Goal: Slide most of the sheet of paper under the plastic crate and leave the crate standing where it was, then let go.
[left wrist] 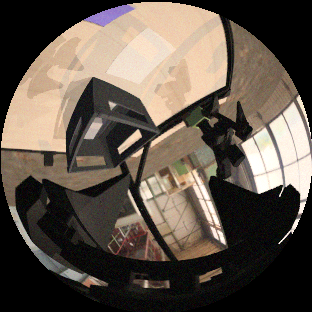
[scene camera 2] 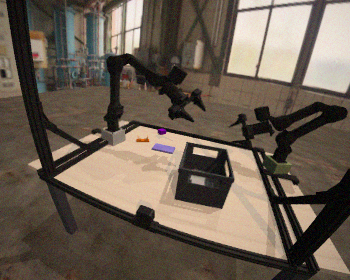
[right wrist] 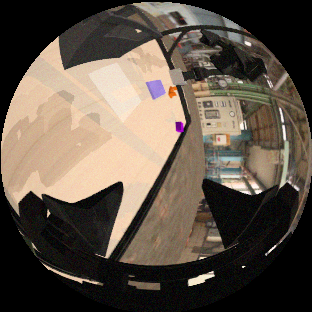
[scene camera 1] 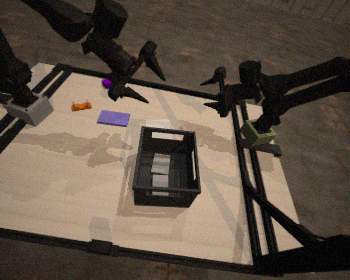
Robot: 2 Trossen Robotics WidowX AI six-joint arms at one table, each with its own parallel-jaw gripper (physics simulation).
Scene:
left gripper: left wrist; scene camera 2; right wrist 216, 36; scene camera 1 156, 91
black plastic crate: left wrist; scene camera 2 217, 184; right wrist; scene camera 1 182, 188
same spot on black plastic crate: (right wrist: 112, 41) = (left wrist: 130, 104)
same spot on left gripper: (scene camera 2: 181, 113) = (left wrist: 94, 225)

